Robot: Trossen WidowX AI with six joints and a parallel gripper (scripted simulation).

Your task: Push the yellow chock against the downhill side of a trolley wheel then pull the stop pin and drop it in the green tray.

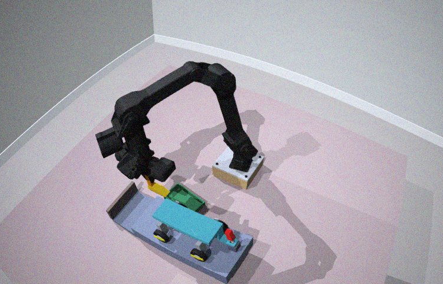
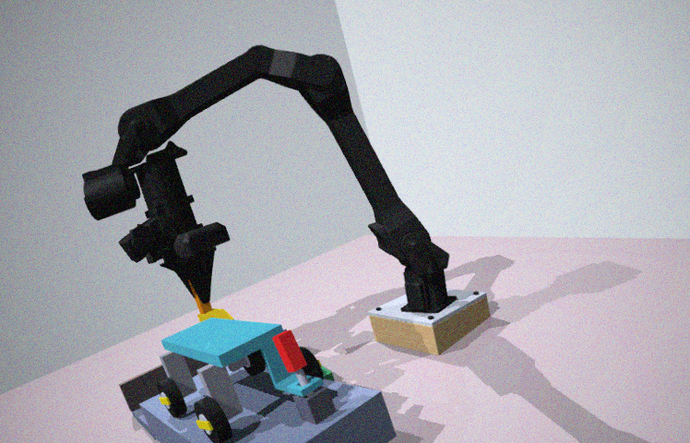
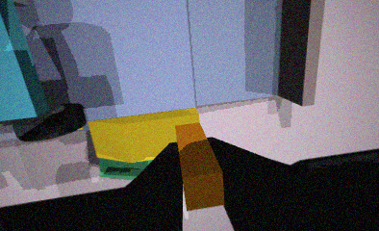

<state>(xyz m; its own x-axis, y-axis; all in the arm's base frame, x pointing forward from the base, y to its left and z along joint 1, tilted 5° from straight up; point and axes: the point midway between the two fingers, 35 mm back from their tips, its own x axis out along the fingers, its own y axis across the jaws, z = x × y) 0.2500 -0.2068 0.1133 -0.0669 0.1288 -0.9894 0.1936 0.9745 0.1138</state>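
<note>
The red-headed stop pin is 27 cm to the left of my gripper tip, 9 cm ahead of it and 1 cm below it. From my gripper tip the other things lie so: yellow chock: 2 cm to the left, 1 cm below, 1 cm ahead; trolley: 16 cm to the left, 9 cm ahead, 4 cm below; brown end wall: 12 cm to the right, 12 cm below, 4 cm ahead.
</note>
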